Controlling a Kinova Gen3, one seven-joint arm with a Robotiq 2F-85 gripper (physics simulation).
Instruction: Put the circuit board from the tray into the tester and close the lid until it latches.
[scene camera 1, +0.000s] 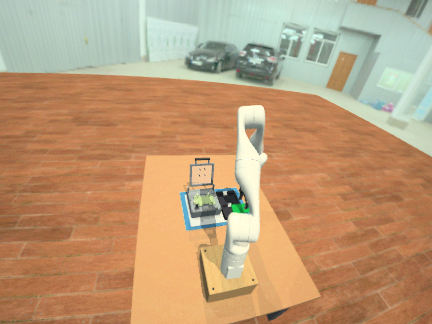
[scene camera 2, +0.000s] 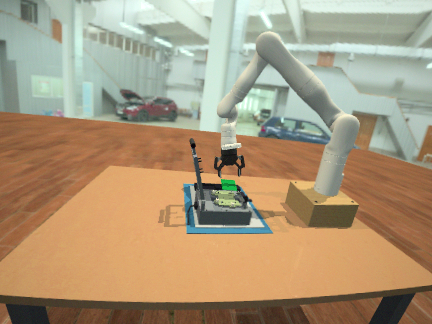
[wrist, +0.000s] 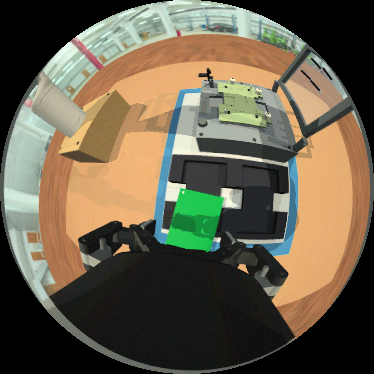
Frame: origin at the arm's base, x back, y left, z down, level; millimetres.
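Where they show: gripper, between the fingertips: (scene camera 1: 242, 204) (scene camera 2: 229, 177) (wrist: 187, 233); arm's base, origin of its link: (scene camera 1: 230, 267) (scene camera 2: 324, 190) (wrist: 76, 124).
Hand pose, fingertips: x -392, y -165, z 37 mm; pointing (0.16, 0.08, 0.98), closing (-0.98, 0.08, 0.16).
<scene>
Each offset is from my fingertips to the top centre of the thing. "pt": to the spot under its first point. Level surfaces: height alone.
The green circuit board @[dx +0, dy +2, dz +33 mm] (scene camera 1: 240, 208) (scene camera 2: 228, 184) (wrist: 197, 220) lies on one side of the black tray @[pt dx -40, dy +117, dz +43 mm] (wrist: 232, 162), slightly turned to its edges. The grey tester (scene camera 1: 205, 213) (scene camera 2: 225, 217) (wrist: 250, 145) stands beside the tray, with a pale green holder @[dx -45, dy +237, dz -11 mm] (scene camera 2: 227, 202) (wrist: 241, 104) on top. Its lid (scene camera 2: 197, 170) (wrist: 327, 118) stands open, nearly upright. My gripper (scene camera 2: 230, 175) (wrist: 187, 233) is open and empty, pointing down above the board. In the wrist view the board shows between the fingers, with a shadow on it. In scene view 1 the arm hides most of the gripper.
Tester and tray stand on a blue-edged mat @[dz +69 mm] (scene camera 1: 186, 215) (scene camera 2: 230, 231) (wrist: 175, 120). A black latch part @[pt dx +32, dy +280, dz -22 mm] (scene camera 2: 248, 199) (wrist: 206, 76) sticks out on the tester's side opposite the lid hinge. The arm's wooden base block (scene camera 1: 230, 290) (scene camera 2: 330, 215) (wrist: 107, 132) stands on the table @[dz +71 mm] (scene camera 1: 160, 250) (scene camera 2: 150, 265).
</scene>
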